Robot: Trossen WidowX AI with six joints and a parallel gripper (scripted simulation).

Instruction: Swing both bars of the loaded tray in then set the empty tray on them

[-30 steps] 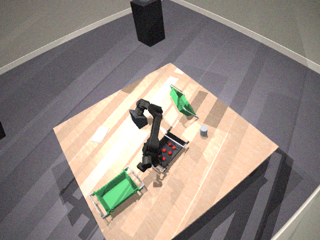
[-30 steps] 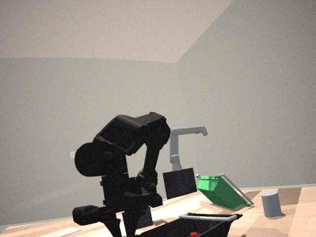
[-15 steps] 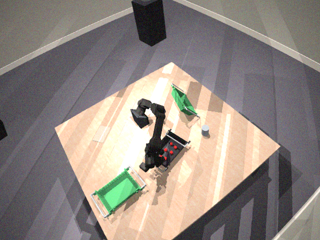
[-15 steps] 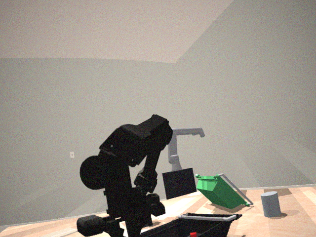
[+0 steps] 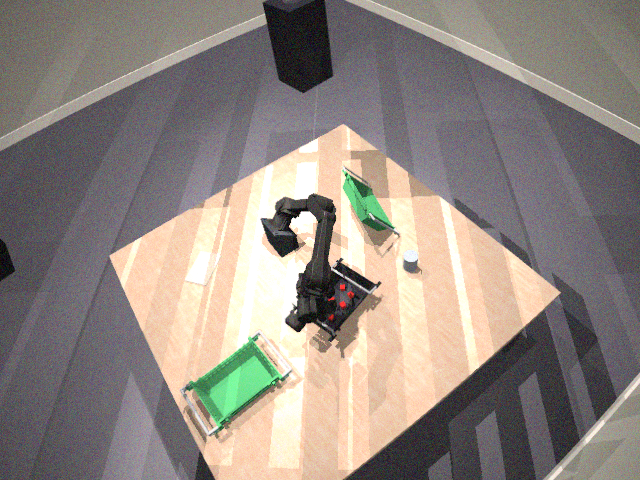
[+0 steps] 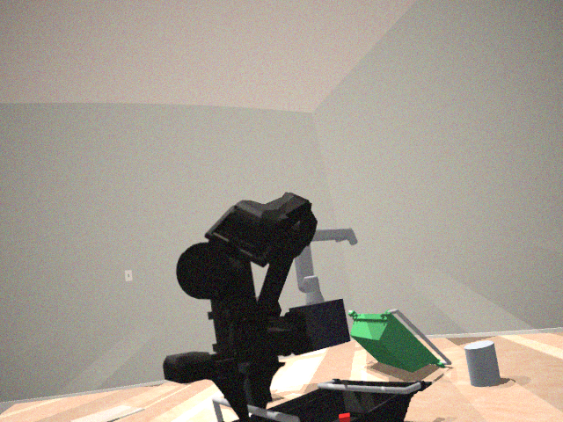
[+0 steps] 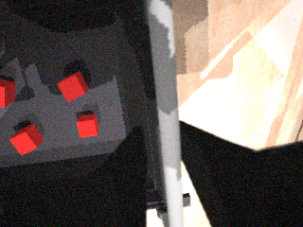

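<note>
Now: gripper tip 240 mm past the green tray and 510 mm to the right of it. The rest, counted from my gripper tip: flat pale sheet: 520 mm behind, 160 mm to the right, 70 mm below.
</note>
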